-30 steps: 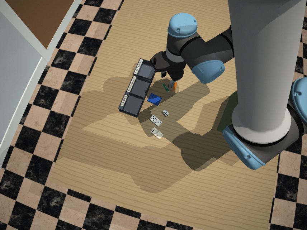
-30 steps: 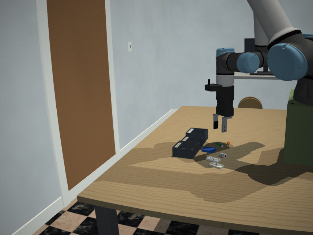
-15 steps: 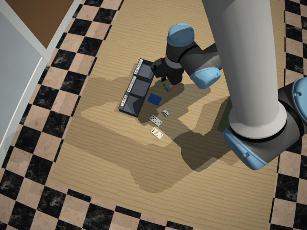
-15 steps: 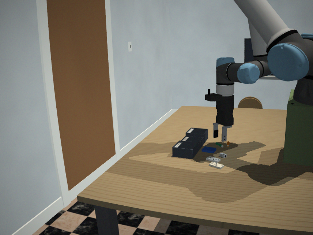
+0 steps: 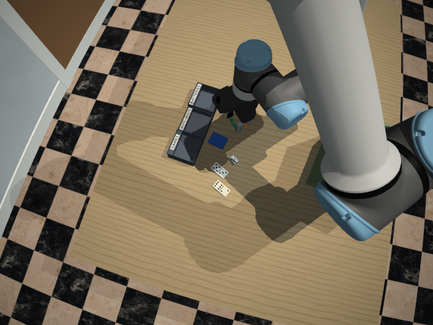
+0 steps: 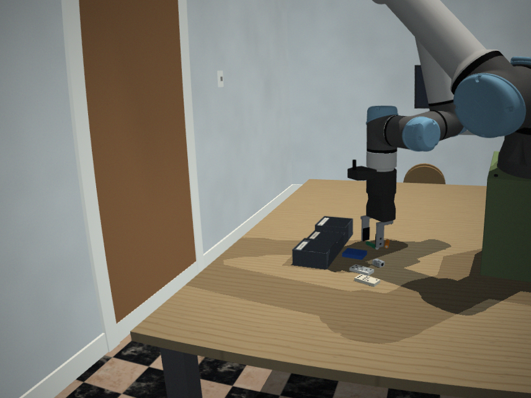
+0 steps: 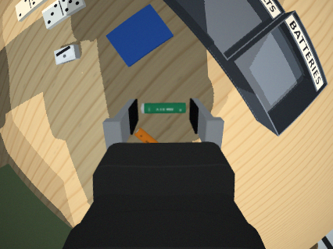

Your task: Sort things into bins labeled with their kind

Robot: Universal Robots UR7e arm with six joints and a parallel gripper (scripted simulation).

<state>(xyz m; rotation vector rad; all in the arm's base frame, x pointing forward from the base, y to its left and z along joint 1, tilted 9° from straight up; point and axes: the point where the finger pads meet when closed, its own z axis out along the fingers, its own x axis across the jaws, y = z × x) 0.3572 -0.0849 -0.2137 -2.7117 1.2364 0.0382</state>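
Right now my hand is 20 mm above the green battery. From my hand the other things lie so: grey metal piece (120 mm to the left, 20 mm below, 20 mm behind); orange battery (40 mm behind, 20 mm to the right, 20 mm below); blue flat block (60 mm to the left, 40 mm ahead, 20 mm below).
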